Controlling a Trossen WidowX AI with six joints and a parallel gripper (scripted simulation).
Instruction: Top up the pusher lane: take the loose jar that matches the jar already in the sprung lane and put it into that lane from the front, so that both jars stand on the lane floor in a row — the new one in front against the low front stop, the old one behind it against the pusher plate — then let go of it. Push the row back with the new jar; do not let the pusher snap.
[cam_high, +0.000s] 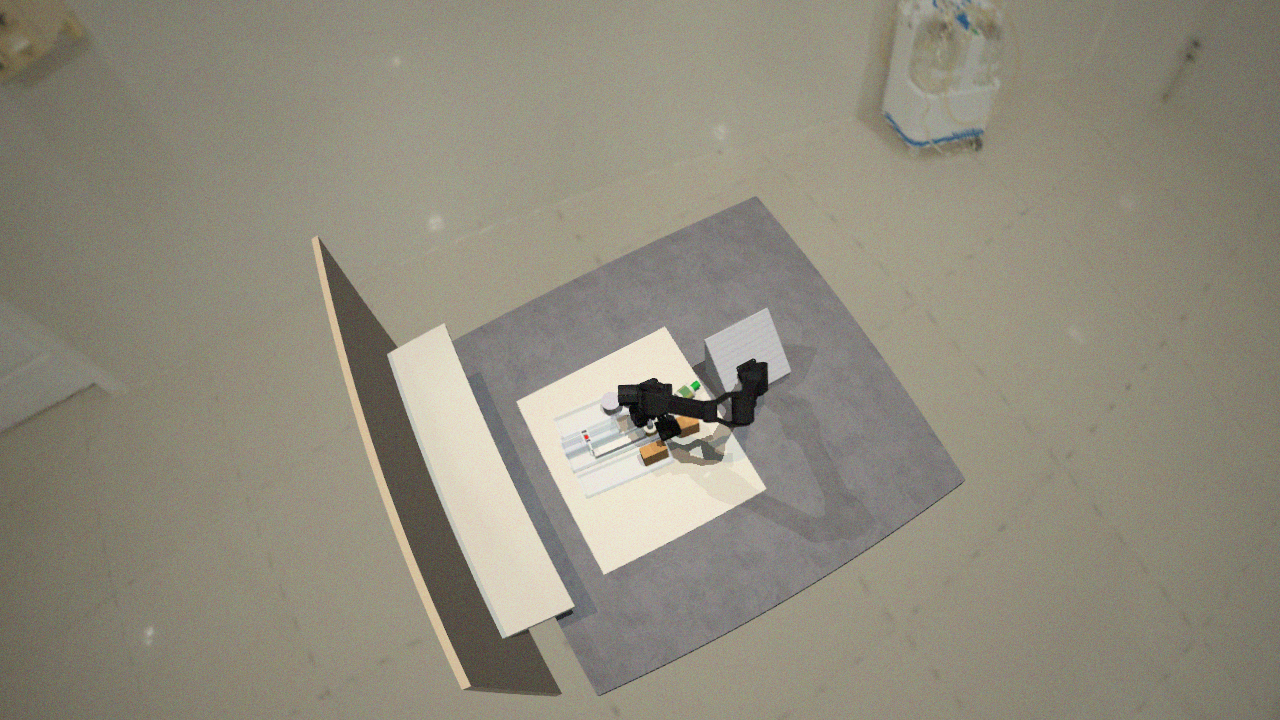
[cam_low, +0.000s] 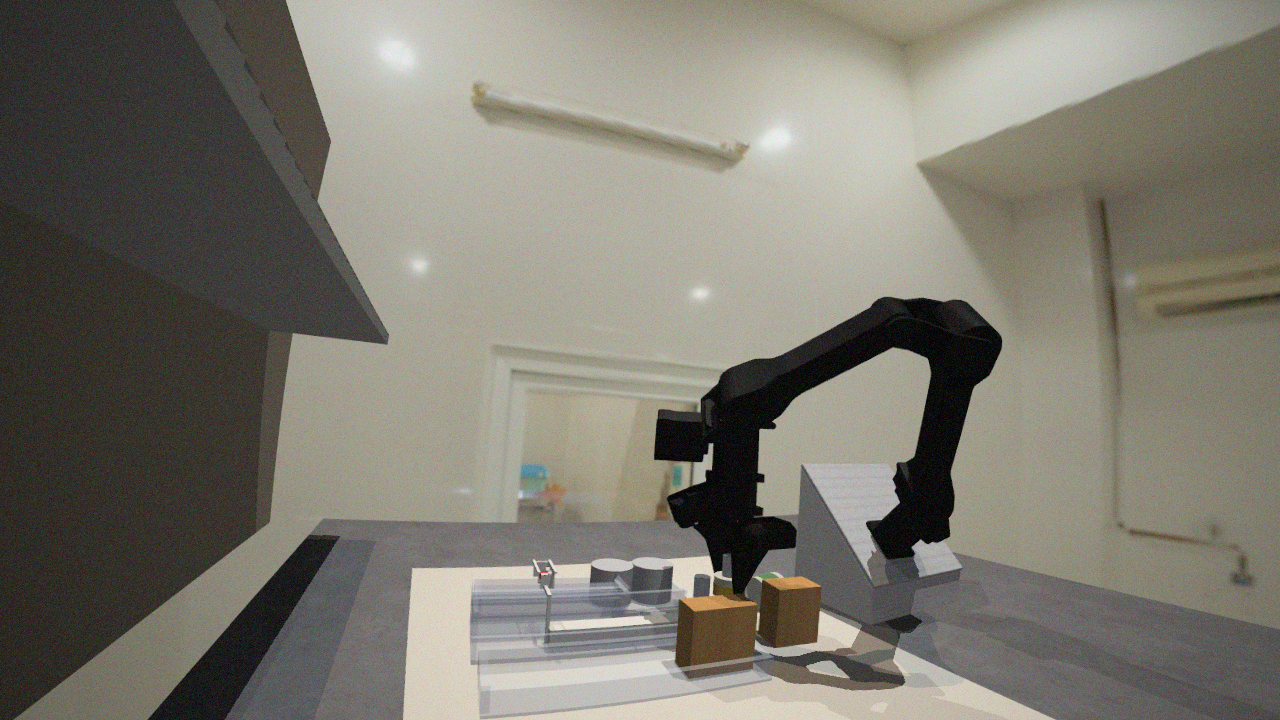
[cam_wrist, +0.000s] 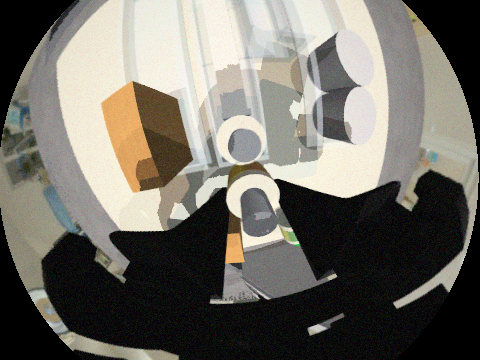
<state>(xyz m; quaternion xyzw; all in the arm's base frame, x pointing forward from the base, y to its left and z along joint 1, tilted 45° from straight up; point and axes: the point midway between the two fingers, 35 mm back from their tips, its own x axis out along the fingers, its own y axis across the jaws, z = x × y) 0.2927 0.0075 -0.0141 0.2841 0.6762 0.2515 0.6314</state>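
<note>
The green-banded jar lies 120 mm behind my gripper tip, 60 mm to the right of it and 30 mm below it. From my gripper tip the other things lie so: pusher plate: 150 mm ahead, 40 mm to the right, 10 mm below; then clear pusher lane: 190 mm ahead, 30 mm to the right, 40 mm below; then shelf: 550 mm ahead, 20 mm to the left, 310 mm above.
</note>
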